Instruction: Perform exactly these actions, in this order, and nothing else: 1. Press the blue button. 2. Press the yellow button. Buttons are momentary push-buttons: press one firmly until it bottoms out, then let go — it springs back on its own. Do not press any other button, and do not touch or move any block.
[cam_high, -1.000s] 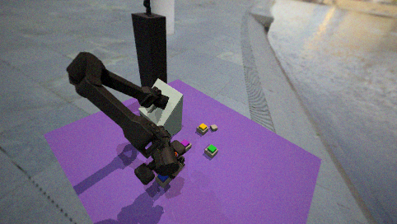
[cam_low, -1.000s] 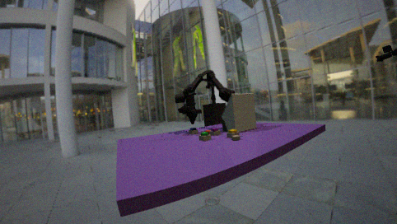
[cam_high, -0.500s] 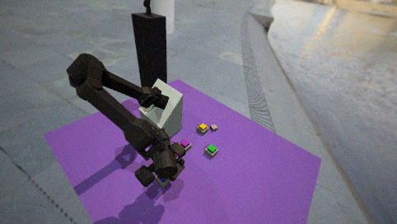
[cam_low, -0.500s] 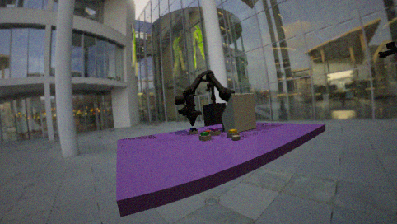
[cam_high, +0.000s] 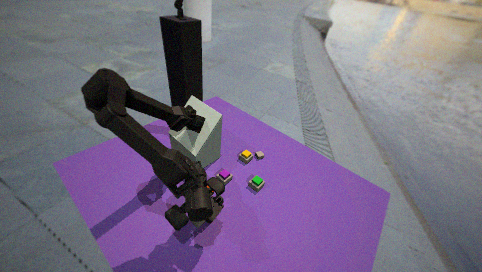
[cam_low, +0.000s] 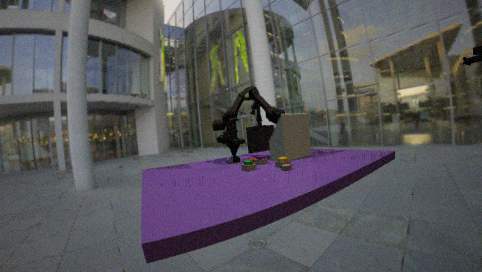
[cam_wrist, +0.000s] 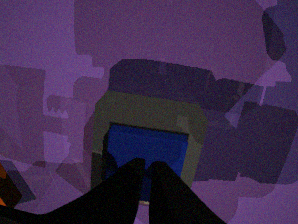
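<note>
Now: gripper tip 10 mm above the blue button. Round my gripper tip: green button (250 mm to the left, 90 mm ahead); orange block (110 mm to the left, 40 mm behind, 20 mm below); yellow button (340 mm to the left, 30 mm behind).
</note>
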